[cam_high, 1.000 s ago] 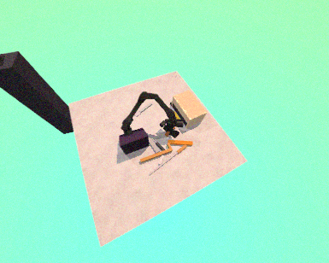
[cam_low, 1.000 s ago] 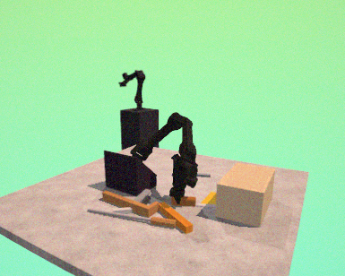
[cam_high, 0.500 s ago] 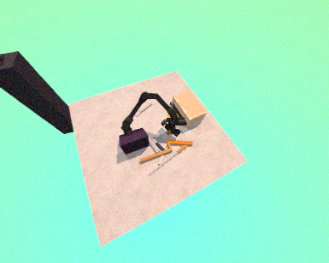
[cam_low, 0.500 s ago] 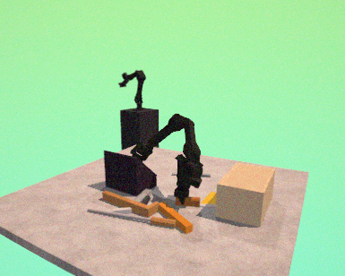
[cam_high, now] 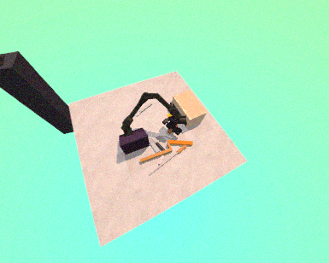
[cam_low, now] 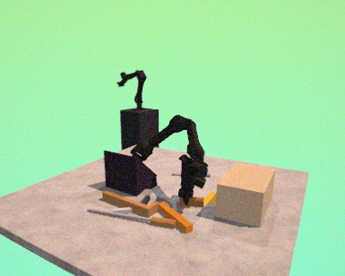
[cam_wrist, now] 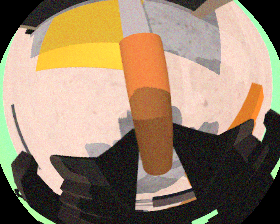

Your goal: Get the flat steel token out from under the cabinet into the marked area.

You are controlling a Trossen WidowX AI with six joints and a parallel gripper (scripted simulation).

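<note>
My gripper tip is now 16 cm past the dark-handled tool and 9 cm to the left of it. The rest, counted from my gripper tip: orange bar 4 cm ahead, 14 cm to the right, 1 cm above.
</note>
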